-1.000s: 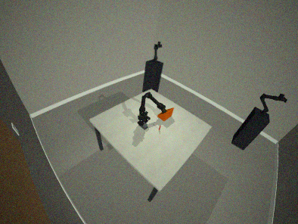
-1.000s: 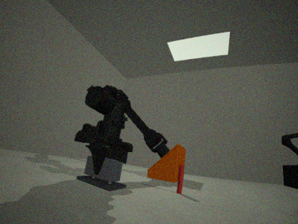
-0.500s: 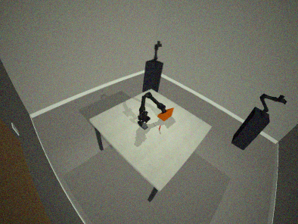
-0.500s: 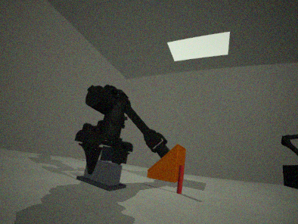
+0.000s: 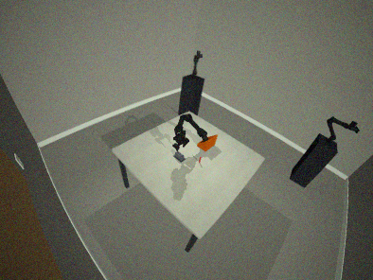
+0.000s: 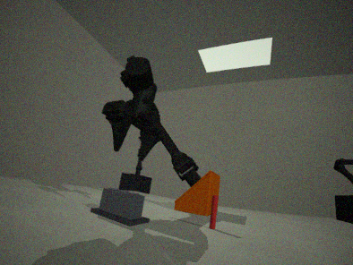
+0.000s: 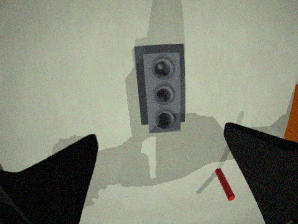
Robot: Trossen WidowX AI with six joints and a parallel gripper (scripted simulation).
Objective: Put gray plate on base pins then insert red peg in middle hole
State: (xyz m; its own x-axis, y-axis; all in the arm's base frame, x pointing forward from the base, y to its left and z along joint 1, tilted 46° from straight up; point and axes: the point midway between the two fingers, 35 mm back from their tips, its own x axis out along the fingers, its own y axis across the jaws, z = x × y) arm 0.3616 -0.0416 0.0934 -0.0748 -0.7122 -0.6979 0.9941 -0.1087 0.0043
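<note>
Now: the red peg 190 mm to the left of my gripper tip, 110 mm behind it and 100 mm below it. Round my gripper tip: dark base (130 mm below, 10 mm behind); gray plate (100 mm below, 10 mm behind).
</note>
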